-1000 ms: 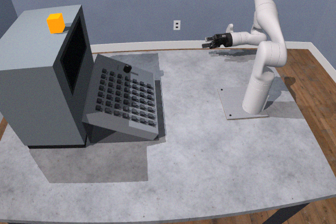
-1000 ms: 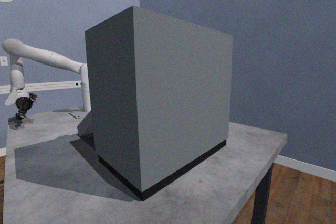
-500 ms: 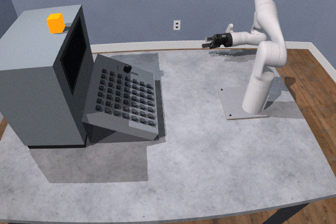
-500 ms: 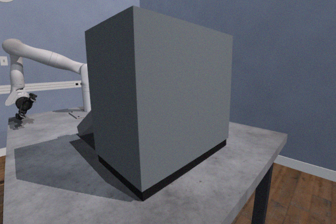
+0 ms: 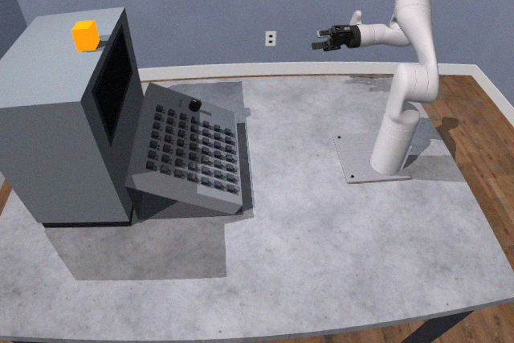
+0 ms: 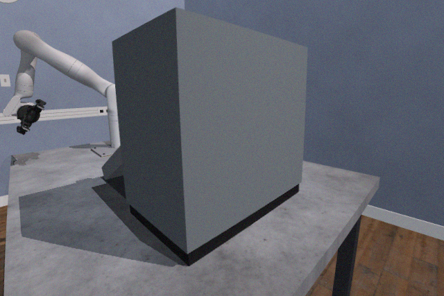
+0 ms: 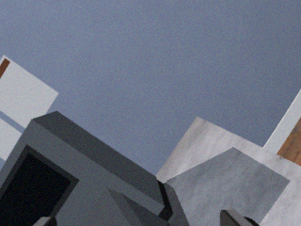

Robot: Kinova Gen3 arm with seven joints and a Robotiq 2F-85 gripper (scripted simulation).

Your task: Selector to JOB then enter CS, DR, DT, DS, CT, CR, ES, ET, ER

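Now: the key 36 cm ahead of my hand, 32 cm to the left of it and 11 cm below it. Round my hand: black selector knob (39 cm ahead, 20 cm to the left, 8 cm below); then sloped keypad (41 cm ahead, 31 cm to the left, 13 cm below).
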